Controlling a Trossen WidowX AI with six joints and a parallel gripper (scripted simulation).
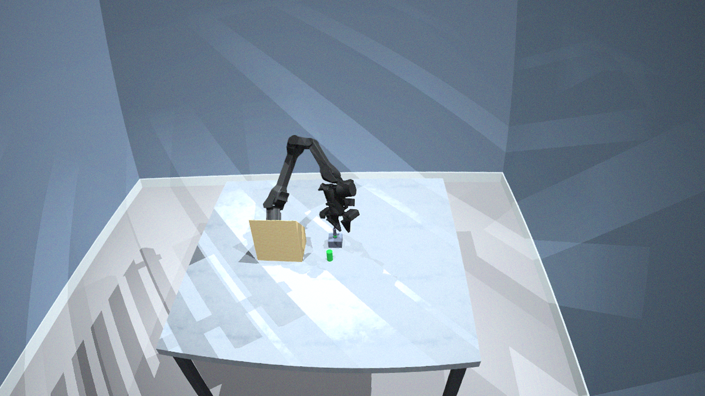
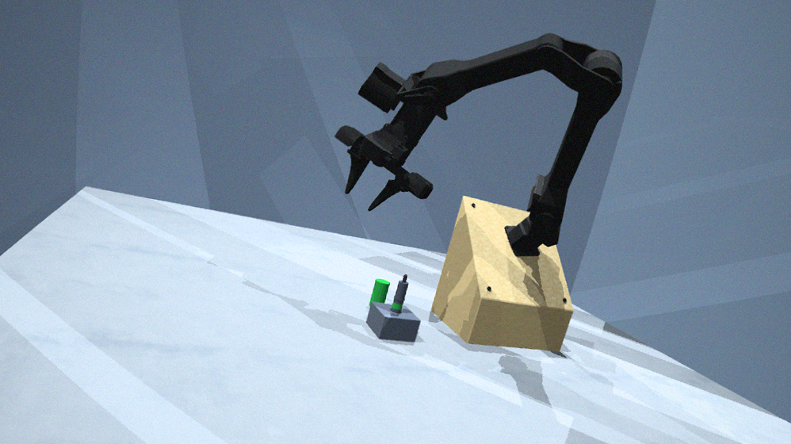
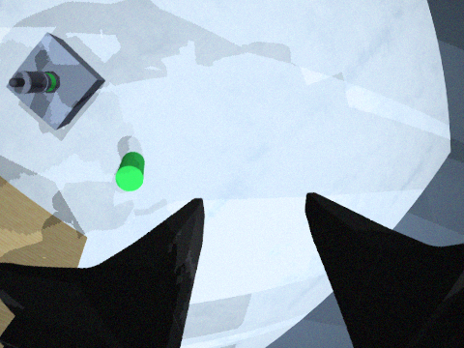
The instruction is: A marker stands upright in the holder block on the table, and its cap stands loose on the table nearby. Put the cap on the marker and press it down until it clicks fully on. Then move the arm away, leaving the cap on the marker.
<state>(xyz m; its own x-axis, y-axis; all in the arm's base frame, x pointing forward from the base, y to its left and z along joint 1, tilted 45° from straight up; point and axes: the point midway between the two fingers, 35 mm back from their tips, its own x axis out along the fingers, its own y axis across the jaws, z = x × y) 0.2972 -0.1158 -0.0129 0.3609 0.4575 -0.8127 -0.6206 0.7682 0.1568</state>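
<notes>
Now: the green cap 7 cm behind my gripper tip, 3 cm to the left of it and 15 cm below it. The rest, counted from my gripper tip: grey holder block: 4 cm behind, 15 cm to the left, 16 cm below.
</notes>
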